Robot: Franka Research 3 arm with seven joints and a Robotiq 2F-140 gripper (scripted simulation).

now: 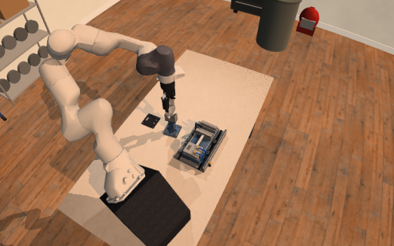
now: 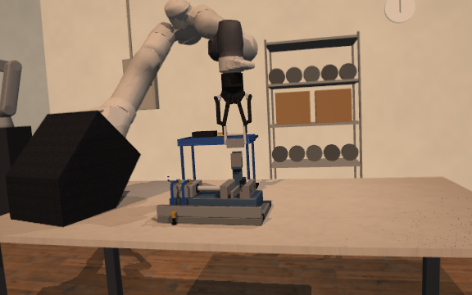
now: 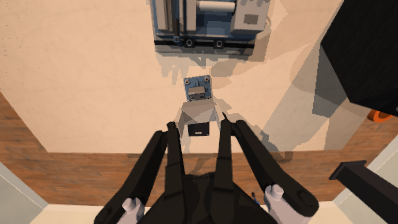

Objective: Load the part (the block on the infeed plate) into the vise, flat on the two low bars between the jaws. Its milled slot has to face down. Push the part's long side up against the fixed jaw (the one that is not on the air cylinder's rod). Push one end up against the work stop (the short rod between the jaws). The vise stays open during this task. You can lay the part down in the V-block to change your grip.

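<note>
My hand is 20 cm to the left of the vise, 18 cm above it and 3 cm past it. The rest, counted from my hand: part 3 cm below; dark infeed plate 22 cm below, 16 cm to the left, 1 cm ahead.
</note>
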